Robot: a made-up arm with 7 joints. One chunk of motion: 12 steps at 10 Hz.
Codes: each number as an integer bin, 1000 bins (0 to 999) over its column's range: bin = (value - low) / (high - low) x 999, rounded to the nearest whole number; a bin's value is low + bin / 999 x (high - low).
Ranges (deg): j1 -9.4..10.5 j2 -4..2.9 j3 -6.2..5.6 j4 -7.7..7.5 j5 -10.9..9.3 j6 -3.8..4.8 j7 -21.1..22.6
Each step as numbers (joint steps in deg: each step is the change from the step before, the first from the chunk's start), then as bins.
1 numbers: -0.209 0.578 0.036 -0.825 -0.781 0.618 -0.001
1 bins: 461 663 528 452 500 513 482
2 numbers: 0.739 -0.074 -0.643 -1.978 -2.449 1.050 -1.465
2 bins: 509 568 470 376 418 563 449
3 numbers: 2.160 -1.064 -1.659 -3.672 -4.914 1.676 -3.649
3 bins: 580 425 384 265 296 636 399
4 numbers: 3.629 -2.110 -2.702 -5.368 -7.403 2.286 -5.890
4 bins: 654 274 296 153 173 707 348
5 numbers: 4.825 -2.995 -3.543 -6.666 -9.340 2.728 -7.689
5 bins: 714 146 225 68 77 758 307
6 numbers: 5.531 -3.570 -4.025 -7.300 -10.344 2.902 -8.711
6 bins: 750 62 184 26 27 779 283
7 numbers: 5.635 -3.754 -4.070 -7.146 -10.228 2.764 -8.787
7 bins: 755 36 180 36 33 762 281
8 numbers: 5.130 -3.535 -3.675 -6.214 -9.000 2.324 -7.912
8 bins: 729 67 214 98 94 711 301
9 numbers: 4.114 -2.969 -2.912 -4.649 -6.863 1.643 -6.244
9 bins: 678 149 278 201 200 632 340
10 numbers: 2.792 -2.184 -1.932 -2.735 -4.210 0.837 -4.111
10 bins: 612 263 361 326 331 539 388
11 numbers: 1.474 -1.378 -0.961 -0.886 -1.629 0.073 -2.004
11 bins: 546 380 444 448 459 450 437
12 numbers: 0.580 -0.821 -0.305 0.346 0.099 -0.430 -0.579
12 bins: 501 460 499 529 544 391 469
